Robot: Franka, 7 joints.
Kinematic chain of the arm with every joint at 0, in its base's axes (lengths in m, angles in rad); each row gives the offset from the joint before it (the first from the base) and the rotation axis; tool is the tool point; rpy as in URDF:
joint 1: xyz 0 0 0.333 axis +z
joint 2: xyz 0 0 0 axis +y
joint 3: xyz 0 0 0.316 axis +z
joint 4: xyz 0.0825 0 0 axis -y
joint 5: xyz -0.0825 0 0.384 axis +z
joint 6: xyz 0 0 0 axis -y
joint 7: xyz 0.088 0 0 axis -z
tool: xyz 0 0 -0.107 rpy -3.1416 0 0
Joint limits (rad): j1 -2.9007..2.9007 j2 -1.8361..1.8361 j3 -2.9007..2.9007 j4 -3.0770..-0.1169 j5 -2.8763..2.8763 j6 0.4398..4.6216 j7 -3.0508..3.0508
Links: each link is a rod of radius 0.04 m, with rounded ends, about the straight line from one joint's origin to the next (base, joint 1, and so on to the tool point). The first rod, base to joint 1, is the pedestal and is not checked.
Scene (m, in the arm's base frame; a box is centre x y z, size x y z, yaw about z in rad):
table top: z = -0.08
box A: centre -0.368 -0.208 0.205 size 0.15 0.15 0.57 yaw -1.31
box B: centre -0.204 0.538 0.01 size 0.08 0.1 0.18 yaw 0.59
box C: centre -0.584 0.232 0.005 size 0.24 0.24 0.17 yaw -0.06
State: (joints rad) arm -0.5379 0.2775 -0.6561 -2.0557 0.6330 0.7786 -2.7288
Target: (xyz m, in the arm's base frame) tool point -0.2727 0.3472 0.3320
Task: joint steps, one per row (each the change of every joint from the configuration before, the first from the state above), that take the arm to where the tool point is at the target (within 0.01 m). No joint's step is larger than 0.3 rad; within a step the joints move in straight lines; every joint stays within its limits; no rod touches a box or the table.
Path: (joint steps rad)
1: -0.2639 -0.2110 -0.1897 0.1364 -0.0534 0.0176 0.0000
2: -0.2639 -0.2111 -0.1898 0.1365 -0.0535 0.0175 0.0000
3: -0.2640 -0.2110 -0.1897 0.1364 -0.0534 0.0176 0.0000
4: -0.1320 -0.0009 -0.2459 -0.0944 -0.0778 0.0665 0.0000
5: -0.1321 -0.0009 -0.2459 -0.0945 -0.0778 0.0665 0.0000
6: -0.1321 -0.0009 -0.2458 -0.0944 -0.0779 0.0665 0.0000
7: -0.1321 -0.0009 -0.2459 -0.0944 -0.0778 0.0665 0.0000

